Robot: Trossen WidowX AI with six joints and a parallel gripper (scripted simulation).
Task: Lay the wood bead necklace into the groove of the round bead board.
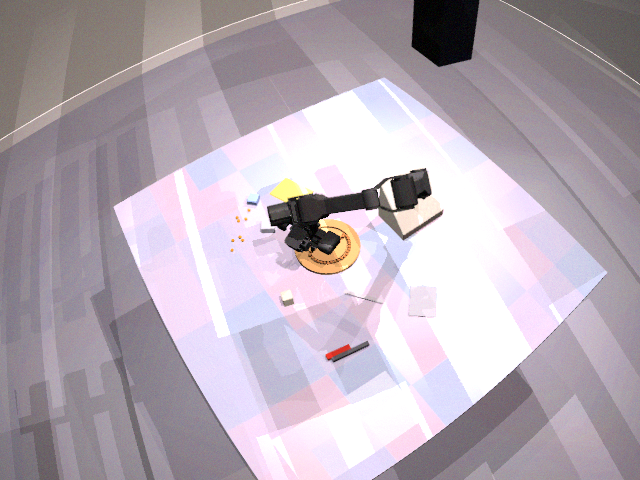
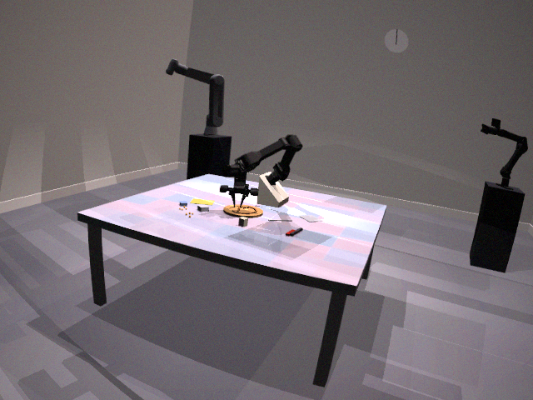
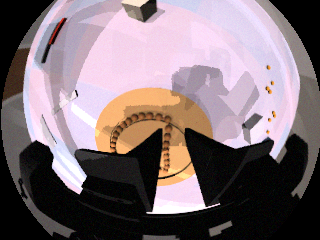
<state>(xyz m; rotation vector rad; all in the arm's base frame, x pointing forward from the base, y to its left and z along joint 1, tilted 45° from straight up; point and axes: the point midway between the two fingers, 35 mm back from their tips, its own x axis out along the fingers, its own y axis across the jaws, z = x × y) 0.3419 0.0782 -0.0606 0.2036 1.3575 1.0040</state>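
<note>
Right now my gripper tip is 60 mm past the round bead board and 30 mm above it. Also, from my gripper tip: cream cube: 130 mm ahead, 110 mm to the left, 20 mm below; then white block: 160 mm to the right, 70 mm ahead, 20 mm below; then thin rod: 200 mm to the left, 70 mm behind, 30 mm below.
</note>
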